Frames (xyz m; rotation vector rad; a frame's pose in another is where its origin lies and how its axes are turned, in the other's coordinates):
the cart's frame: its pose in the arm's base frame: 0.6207 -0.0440 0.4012 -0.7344 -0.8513 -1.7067
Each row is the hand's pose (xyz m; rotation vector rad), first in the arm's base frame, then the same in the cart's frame.
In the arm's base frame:
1: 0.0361 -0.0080 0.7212 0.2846 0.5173 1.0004
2: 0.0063 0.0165 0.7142 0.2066 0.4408 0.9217
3: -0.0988 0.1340 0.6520 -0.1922 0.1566 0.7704
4: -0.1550 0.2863 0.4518 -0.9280 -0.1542 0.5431
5: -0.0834 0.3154 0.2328 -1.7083 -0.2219 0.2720
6: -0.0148 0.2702 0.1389 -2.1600 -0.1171 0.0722
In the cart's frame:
1: 0.3959 -0.5096 0.1702 -0.9883 -1.1587 -2.6825
2: 0.3854 -0.5445 0.1846 0.9959 1.0869 2.6975
3: 0.3015 -0.6810 0.2399 0.8653 0.5129 2.5162
4: 0.0748 -0.8033 0.2500 0.4407 -0.3198 2.1994
5: -0.1365 -0.7812 0.1563 -0.1977 -0.9445 1.8193
6: -0.2069 -0.7236 0.0709 -0.6532 -1.1912 1.5602

